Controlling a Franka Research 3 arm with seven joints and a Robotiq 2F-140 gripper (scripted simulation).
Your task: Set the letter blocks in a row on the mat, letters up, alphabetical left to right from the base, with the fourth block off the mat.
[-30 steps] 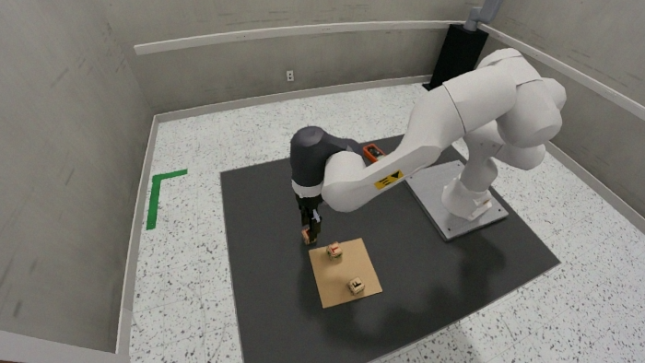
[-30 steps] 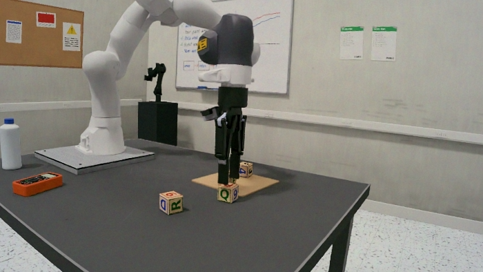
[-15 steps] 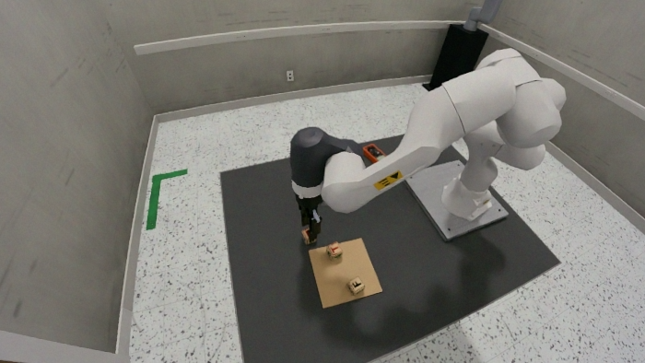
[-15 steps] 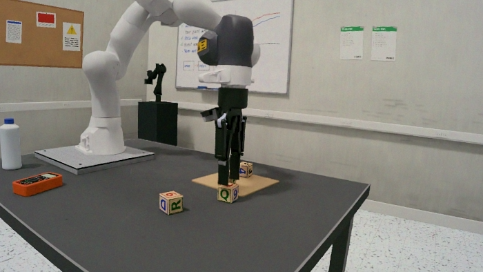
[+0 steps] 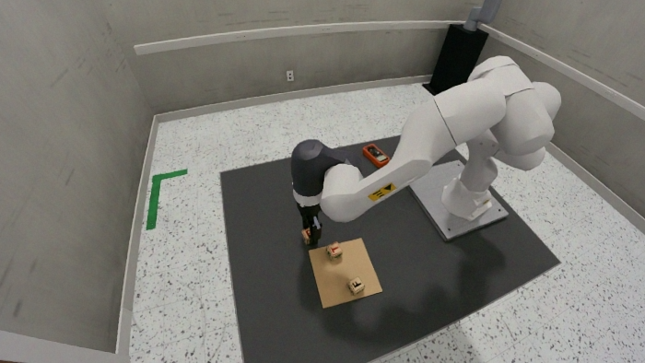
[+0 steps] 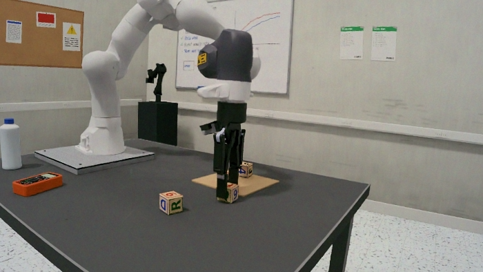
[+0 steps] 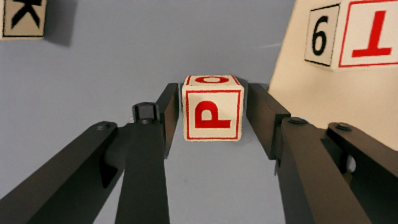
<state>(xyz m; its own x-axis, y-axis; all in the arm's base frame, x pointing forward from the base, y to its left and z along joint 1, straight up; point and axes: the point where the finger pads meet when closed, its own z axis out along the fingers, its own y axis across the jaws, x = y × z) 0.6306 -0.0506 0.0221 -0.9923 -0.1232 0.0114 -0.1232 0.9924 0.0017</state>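
My hand is 150 mm to the right of the tan mat, 70 mm past it and 40 mm above it. The rest, counted from my hand: white bottle: 710 mm behind, 300 mm to the right, 40 mm above; orange meter: 430 mm behind, 320 mm to the right, 30 mm below; T block: 90 mm to the left, 60 mm behind, 20 mm below.
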